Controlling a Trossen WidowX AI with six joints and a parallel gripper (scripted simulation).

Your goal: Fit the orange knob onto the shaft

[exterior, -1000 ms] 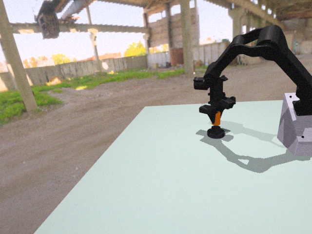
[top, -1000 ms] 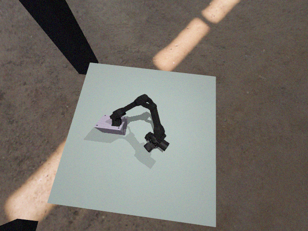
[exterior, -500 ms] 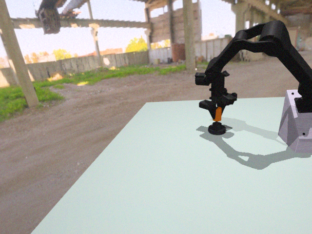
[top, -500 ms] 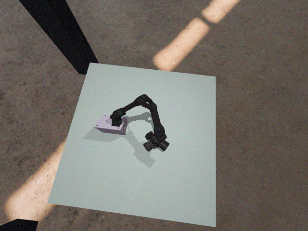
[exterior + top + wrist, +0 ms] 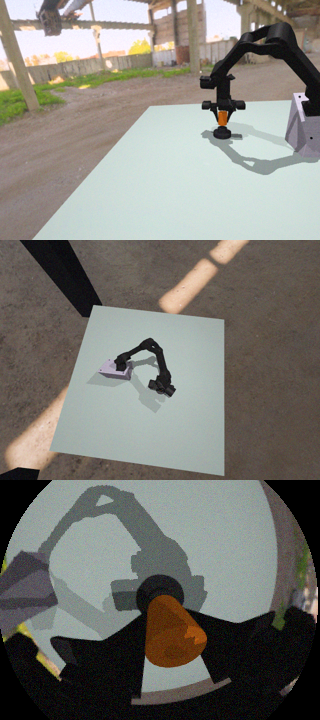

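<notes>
My gripper tip is 2 cm below the orange knob. The rest, counted from my gripper tip: dark round pedestal (4 cm below).
</notes>
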